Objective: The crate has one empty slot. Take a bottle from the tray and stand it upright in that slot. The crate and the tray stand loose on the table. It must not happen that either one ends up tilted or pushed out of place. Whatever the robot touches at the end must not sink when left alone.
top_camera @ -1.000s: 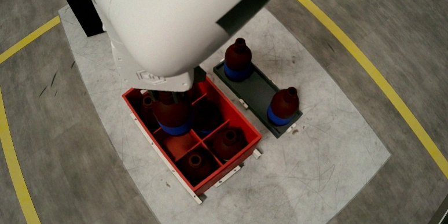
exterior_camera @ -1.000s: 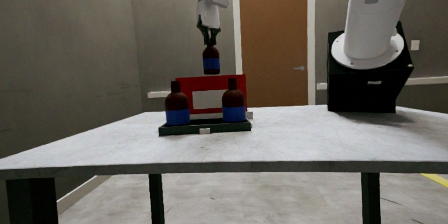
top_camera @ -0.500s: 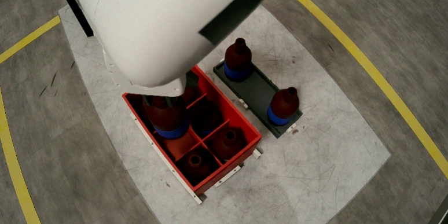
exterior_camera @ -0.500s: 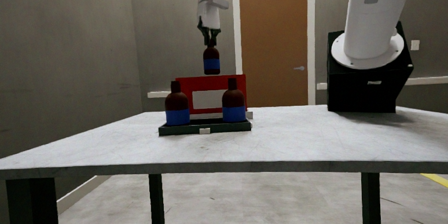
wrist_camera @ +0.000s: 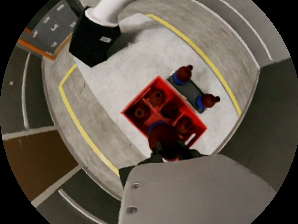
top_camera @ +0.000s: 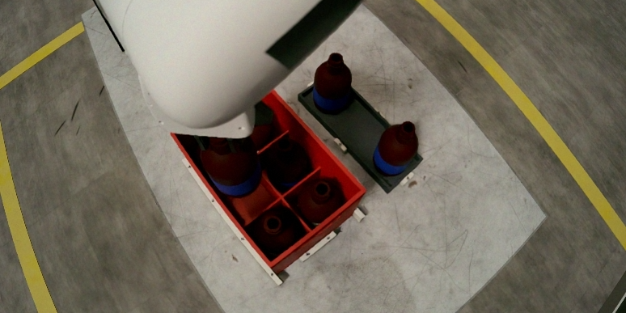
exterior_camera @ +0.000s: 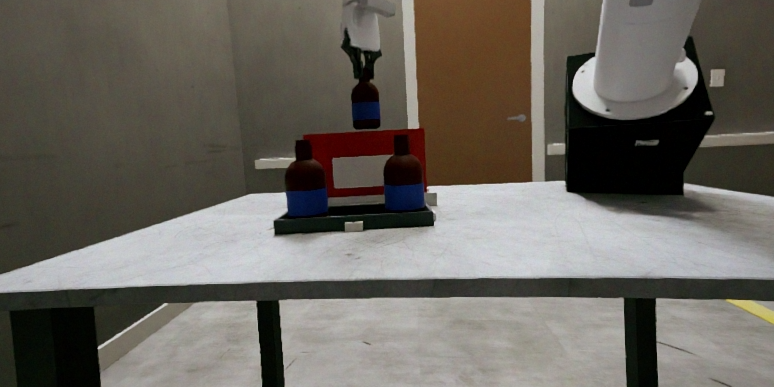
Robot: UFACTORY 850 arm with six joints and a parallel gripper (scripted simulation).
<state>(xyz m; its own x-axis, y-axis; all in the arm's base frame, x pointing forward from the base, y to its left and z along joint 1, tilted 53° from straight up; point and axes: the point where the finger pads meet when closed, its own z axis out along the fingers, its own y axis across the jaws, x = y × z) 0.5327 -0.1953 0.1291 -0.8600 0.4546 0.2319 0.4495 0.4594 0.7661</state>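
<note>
Right now the crate is 1 cm behind my hand, 4 cm to the left of it and 25 cm below it. The rest, counted from my hand: dark grey tray (6 cm behind, 26 cm to the left, 32 cm below).
</note>
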